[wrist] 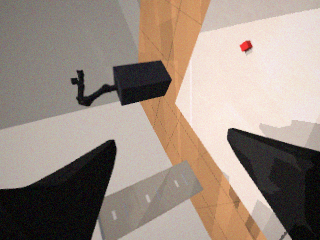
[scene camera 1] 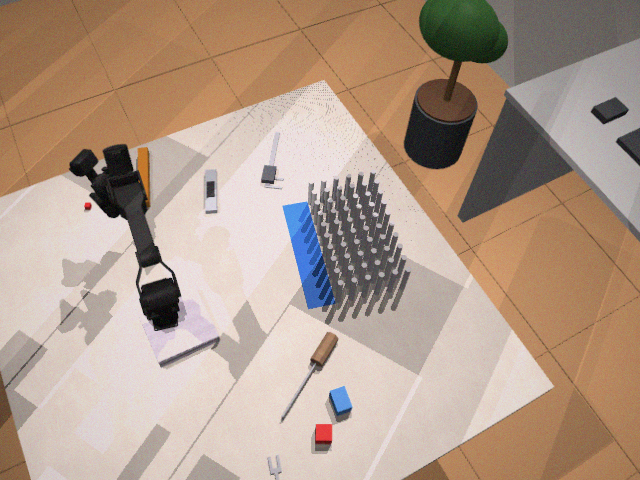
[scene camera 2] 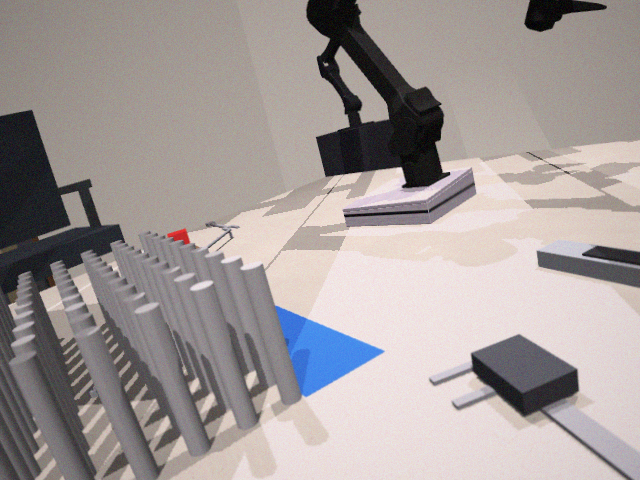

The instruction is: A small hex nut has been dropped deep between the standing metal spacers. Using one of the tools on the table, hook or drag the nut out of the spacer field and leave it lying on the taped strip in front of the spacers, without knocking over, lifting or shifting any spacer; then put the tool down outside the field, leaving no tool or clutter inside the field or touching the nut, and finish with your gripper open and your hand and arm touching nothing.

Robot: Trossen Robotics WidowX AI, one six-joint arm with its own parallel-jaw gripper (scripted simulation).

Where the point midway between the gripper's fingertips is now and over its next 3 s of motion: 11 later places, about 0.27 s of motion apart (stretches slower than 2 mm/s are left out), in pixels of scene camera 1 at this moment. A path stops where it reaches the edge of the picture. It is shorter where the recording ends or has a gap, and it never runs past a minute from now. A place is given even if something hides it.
My gripper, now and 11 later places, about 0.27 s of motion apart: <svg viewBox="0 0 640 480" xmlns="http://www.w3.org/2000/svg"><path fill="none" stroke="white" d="M80 181L120 166L176 161L231 174L276 203L297 224L299 228L304 232L324 253L340 284L342 308L335 327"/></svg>
